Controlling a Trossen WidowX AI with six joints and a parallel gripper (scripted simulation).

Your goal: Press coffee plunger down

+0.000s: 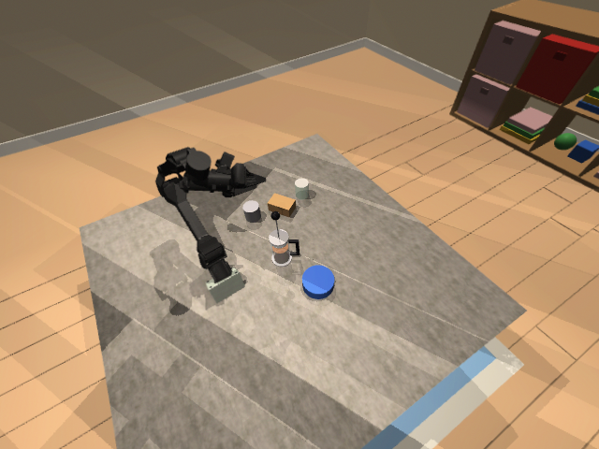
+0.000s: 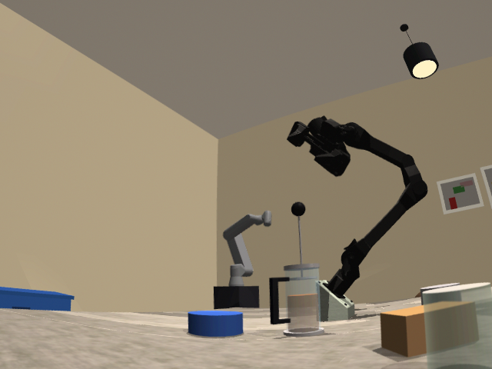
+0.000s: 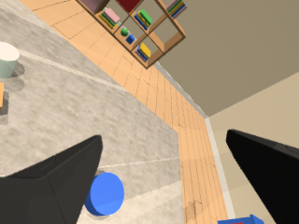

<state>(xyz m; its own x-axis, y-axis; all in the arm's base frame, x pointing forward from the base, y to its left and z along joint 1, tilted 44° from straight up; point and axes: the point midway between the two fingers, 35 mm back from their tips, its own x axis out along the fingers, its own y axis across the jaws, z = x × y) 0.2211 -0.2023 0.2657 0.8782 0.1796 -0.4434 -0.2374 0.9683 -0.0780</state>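
Right now my gripper tip is 290 mm above the glass coffee press, 40 mm short of it and 20 mm to the left of it. Round my gripper tip: blue disc: 400 mm below, 190 mm to the right, 100 mm ahead; then orange block: 400 mm below, 240 mm to the left, 150 mm ahead; then grey cylinder: 390 mm below, 260 mm to the left, 10 mm ahead.
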